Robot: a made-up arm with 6 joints. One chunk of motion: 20 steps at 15 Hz.
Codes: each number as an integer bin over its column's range. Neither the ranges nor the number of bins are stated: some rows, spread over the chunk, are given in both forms.
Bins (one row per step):
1: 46 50 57 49 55 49
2: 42 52 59 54 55 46
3: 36 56 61 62 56 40
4: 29 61 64 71 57 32
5: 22 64 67 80 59 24
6: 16 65 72 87 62 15
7: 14 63 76 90 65 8
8: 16 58 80 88 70 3
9: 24 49 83 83 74 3
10: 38 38 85 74 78 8
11: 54 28 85 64 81 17
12: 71 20 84 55 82 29
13: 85 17 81 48 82 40
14: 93 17 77 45 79 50
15: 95 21 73 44 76 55
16: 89 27 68 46 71 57
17: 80 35 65 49 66 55
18: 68 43 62 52 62 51
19: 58 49 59 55 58 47
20: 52 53 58 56 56 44
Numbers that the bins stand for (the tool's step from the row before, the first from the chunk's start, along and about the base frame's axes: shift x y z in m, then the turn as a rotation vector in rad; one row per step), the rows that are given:
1: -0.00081 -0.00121 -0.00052 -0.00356 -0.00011 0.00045
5: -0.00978 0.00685 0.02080 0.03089 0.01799 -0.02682
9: -0.00903 -0.00179 0.05490 0.03422 0.08587 -0.04973
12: 0.00854 -0.01848 0.05703 0.00311 0.12207 -0.02136
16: 0.01526 -0.01445 0.02293 -0.00689 0.07229 0.00918
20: 0.00143 0.00052 0.00162 0.00422 0.00441 -0.00500
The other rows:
2: -0.00230 -0.00006 0.00375 0.00200 -0.00011 -0.00282
3: -0.00455 0.00224 0.00801 0.01089 0.00441 -0.00936
4: -0.00716 0.00512 0.01440 0.02089 0.00894 -0.01809
6: -0.01202 0.00742 0.03145 0.03867 0.03157 -0.03664
7: -0.01277 0.00627 0.03998 0.04200 0.04514 -0.04427
8: -0.01202 0.00339 0.04851 0.03978 0.06777 -0.04973
10: -0.00380 -0.00812 0.05916 0.02422 0.10397 -0.04427
11: 0.00218 -0.01388 0.05916 0.01311 0.11755 -0.03445
13: 0.01377 -0.02021 0.05064 -0.00467 0.12207 -0.00936
14: 0.01676 -0.02021 0.04211 -0.00800 0.10849 0.00155
15: 0.01751 -0.01791 0.03359 -0.00911 0.09492 0.00700
17: 0.01190 -0.00985 0.01654 -0.00356 0.04967 0.00700
18: 0.00741 -0.00524 0.01014 -0.00022 0.03157 0.00264
19: 0.00368 -0.00179 0.00375 0.00311 0.01346 -0.00173

